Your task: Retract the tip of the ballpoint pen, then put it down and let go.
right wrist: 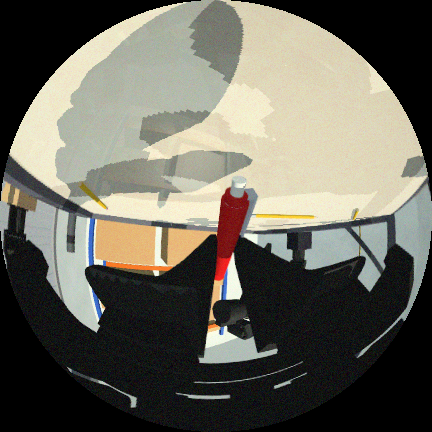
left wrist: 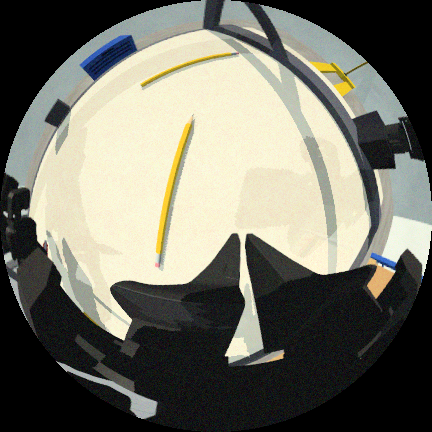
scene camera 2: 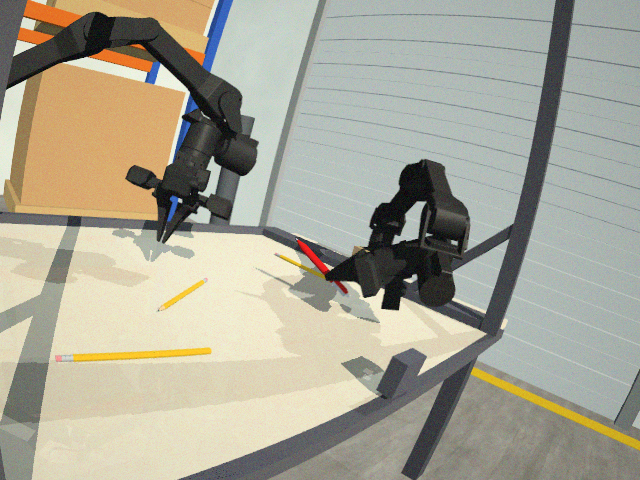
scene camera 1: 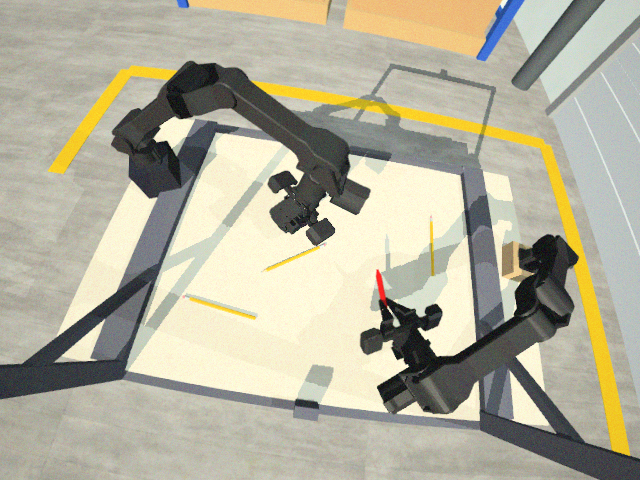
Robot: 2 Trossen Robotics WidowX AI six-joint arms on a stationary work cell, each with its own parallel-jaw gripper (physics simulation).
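Pixels of known places: left gripper, fingertip midpoint: (right wrist: 268,242) (left wrist: 240,238) (scene camera 2: 160,242) (scene camera 1: 291,223); right gripper, fingertip midpoint: (right wrist: 224,240) (scene camera 2: 326,276) (scene camera 1: 382,299); left arm's base at its link origin: (scene camera 1: 148,157); right arm's base at its link origin: (scene camera 1: 529,261).
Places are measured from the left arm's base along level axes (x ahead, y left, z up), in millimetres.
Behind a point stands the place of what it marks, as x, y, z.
Note:
The red ballpoint pen (scene camera 1: 381,286) @(482, -476, -19) (scene camera 2: 311,255) @(476, -470, -20) (right wrist: 232,225) @(486, -535, -56) is held tilted above the pale table. In scene camera 2 its upper end shows a small dark point. Its pale push button (right wrist: 239,183) @(487, -551, -70) and grey clip (right wrist: 249,206) @(478, -537, -65) show in the right wrist view, the button standing out past the fingertips. My right gripper (scene camera 1: 384,304) @(484, -502, -49) (scene camera 2: 328,277) @(484, -502, -49) (right wrist: 224,240) @(484, -502, -49) is shut on the pen's body. My left gripper (scene camera 1: 295,222) @(323, -260, -41) (scene camera 2: 161,241) @(323, -260, -41) (left wrist: 240,238) @(323, -260, -41) is shut and empty, tips down above the table, left of the pen in both scene views.
One yellow pencil (scene camera 1: 293,258) @(310, -332, -100) (scene camera 2: 183,294) @(302, -335, -101) (left wrist: 172,190) @(314, -326, -102) lies near my left gripper. A second pencil (scene camera 1: 222,307) @(112, -411, -100) (scene camera 2: 139,354) @(103, -410, -100) (left wrist: 190,65) @(112, -408, -103) lies left of the middle. A third pencil (scene camera 1: 431,248) @(699, -403, -101) (scene camera 2: 299,266) @(707, -386, -104) lies beyond the pen. A dark block (scene camera 1: 306,409) @(250, -669, -49) (scene camera 2: 401,373) @(222, -673, -64) stands at the table's edge.

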